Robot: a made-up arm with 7 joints. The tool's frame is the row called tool.
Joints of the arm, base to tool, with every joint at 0 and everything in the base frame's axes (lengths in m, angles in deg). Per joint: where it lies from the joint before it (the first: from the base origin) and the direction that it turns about. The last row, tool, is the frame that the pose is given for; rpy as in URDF.
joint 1: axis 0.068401 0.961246 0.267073 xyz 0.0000 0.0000 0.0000
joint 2: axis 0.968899 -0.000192 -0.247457 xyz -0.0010 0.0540 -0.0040
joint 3: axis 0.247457 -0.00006 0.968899 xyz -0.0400 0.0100 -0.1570
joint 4: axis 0.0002 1 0.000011 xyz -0.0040 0.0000 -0.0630
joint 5: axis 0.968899 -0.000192 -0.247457 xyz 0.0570 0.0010 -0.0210
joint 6: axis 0.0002 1 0.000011 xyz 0.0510 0.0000 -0.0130
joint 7: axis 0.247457 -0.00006 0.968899 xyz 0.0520 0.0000 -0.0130
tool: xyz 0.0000 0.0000 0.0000 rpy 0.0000 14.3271 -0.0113
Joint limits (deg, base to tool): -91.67..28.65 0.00..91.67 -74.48..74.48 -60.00..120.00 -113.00..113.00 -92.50..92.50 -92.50..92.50
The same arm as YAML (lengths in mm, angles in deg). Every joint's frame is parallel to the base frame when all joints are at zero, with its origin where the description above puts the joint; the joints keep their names.
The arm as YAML. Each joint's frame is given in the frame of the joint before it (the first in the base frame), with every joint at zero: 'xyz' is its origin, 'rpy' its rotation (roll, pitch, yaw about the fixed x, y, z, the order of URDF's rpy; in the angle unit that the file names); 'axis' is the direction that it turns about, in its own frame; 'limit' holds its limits. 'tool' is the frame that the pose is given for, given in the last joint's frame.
units:
  length: mm
  angle: deg
joints:
  - name: joint 1
    type: revolute
    origin:
      xyz: [0.0, 0.0, 0.0]
      rpy: [0.0, 0.0, 0.0]
    axis: [0.068403, 0.961235, 0.26711]
    limit:
      lower: -91.67
      upper: 28.65
  - name: joint 2
    type: revolute
    origin:
      xyz: [-1.0, 54.0, -4.0]
      rpy: [0.0, 0.0, 0.0]
    axis: [0.968889, -0.0002, -0.247497]
    limit:
      lower: 0.0
      upper: 91.67
  - name: joint 3
    type: revolute
    origin:
      xyz: [-40.0, 10.0, -157.0]
      rpy: [0.0, 0.0, 0.0]
    axis: [0.247497, -0.0001, 0.968889]
    limit:
      lower: -74.48
      upper: 74.48
  - name: joint 4
    type: revolute
    origin:
      xyz: [-4.0, 0.0, -63.0]
      rpy: [0.0, 0.0, 0.0]
    axis: [0.0002, 1.0, 0.0]
    limit:
      lower: -60.0
      upper: 120.0
  - name: joint 5
    type: revolute
    origin:
      xyz: [57.0, 1.0, -21.0]
      rpy: [0.0, 0.0, 0.0]
    axis: [0.968889, -0.0002, -0.247497]
    limit:
      lower: -113.0
      upper: 113.0
  - name: joint 6
    type: revolute
    origin:
      xyz: [51.0, 0.0, -13.0]
      rpy: [0.0, 0.0, 0.0]
    axis: [0.0002, 1.0, 0.0]
    limit:
      lower: -92.5
      upper: 92.5
  - name: joint 7
    type: revolute
    origin:
      xyz: [52.0, 0.0, -13.0]
      rpy: [0.0, 0.0, 0.0]
    axis: [0.247497, -0.0001, 0.968889]
    limit:
      lower: -92.5
      upper: 92.5
tool:
  origin:
    xyz: [0.0, 0.0, 0.0]
    rpy: [0.0, 14.33, -0.01]

